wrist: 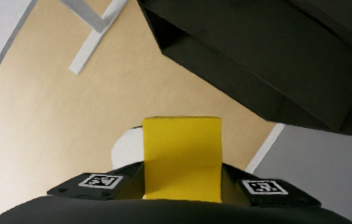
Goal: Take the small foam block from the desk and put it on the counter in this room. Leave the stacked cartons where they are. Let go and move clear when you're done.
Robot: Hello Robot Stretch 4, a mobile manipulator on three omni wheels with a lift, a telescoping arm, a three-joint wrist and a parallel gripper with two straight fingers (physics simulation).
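Places are measured from the robot's base along level axes (x right, y ahead, z up), in millimetres.
Pixels of known places: gripper, between the fingertips: [182,175].
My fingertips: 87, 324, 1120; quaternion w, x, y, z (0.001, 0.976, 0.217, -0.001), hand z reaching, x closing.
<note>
Behind a point stands the place of what it marks, as x, y, z.
The foam block [182,159] @[79, 339, 1134] is a yellow block at the bottom middle of the wrist view. My gripper [182,175] @[87, 324, 1120] is shut on it, with one finger against its left side and the other against its right side. The block is held up over a tan surface lying some way below. The stacked cartons do not show for certain, and I cannot identify the desk or the counter in this view.
A large black angular object [255,55] @[184, 617, 649] fills the upper right. A pale bar-like leg [87,52] lies at the upper left. A white rounded thing [127,149] @[-123, 26, 187] shows behind the block. A grey area [315,165] @[625, 401, 508] with a white edge strip is at the right.
</note>
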